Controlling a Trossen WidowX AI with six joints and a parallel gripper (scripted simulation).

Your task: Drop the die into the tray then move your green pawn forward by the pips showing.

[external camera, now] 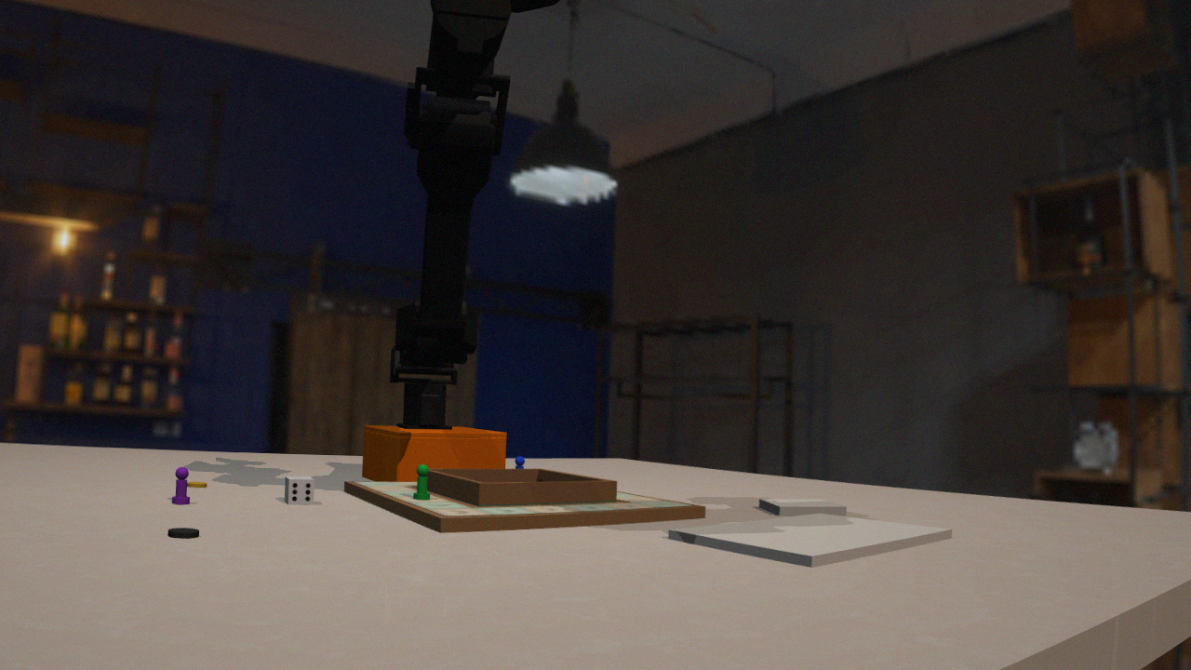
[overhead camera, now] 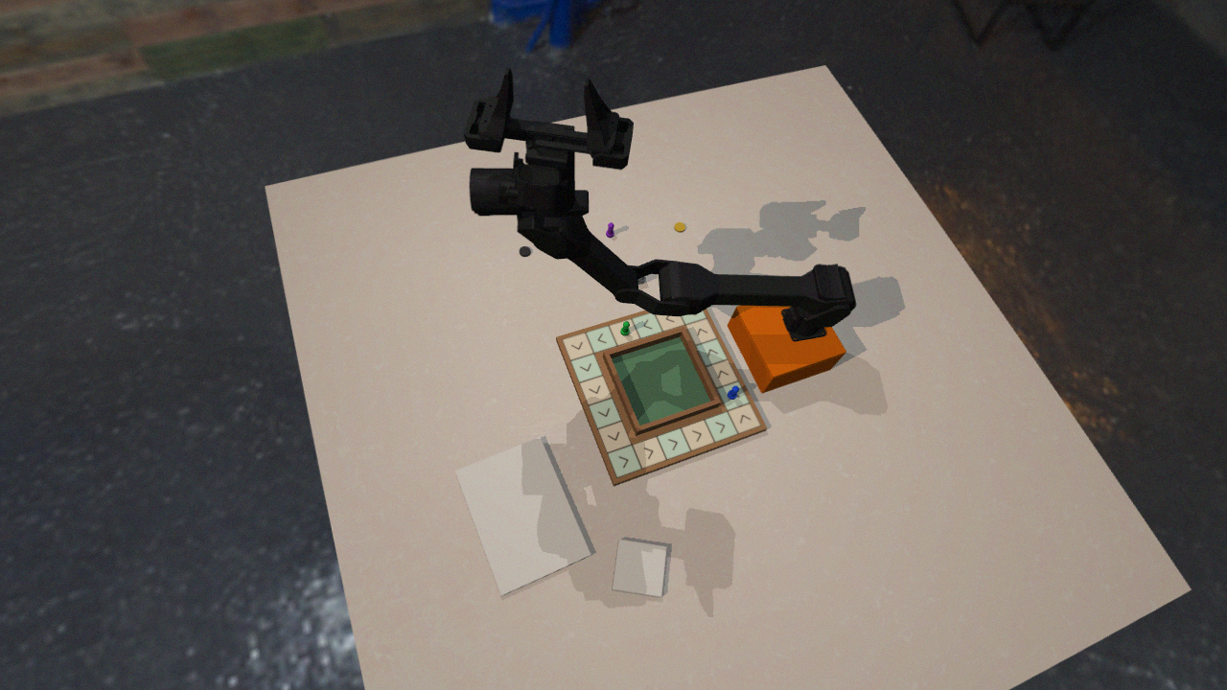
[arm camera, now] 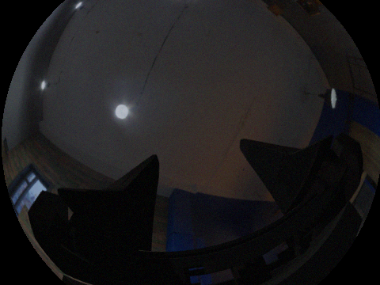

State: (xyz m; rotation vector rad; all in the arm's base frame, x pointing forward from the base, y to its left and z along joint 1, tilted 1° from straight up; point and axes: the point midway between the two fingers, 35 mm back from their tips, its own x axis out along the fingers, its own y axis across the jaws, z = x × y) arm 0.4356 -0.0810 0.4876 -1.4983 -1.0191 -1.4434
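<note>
The white die lies 190 mm behind my gripper tip, 90 mm to the right of it and 570 mm below it. Also, from my gripper tip: black disc (10 mm ahead, 190 mm to the right, 580 mm below); purple pawn (160 mm behind, 200 mm to the right, 570 mm below); green pawn (140 mm behind, 20 mm to the left, 560 mm below).
</note>
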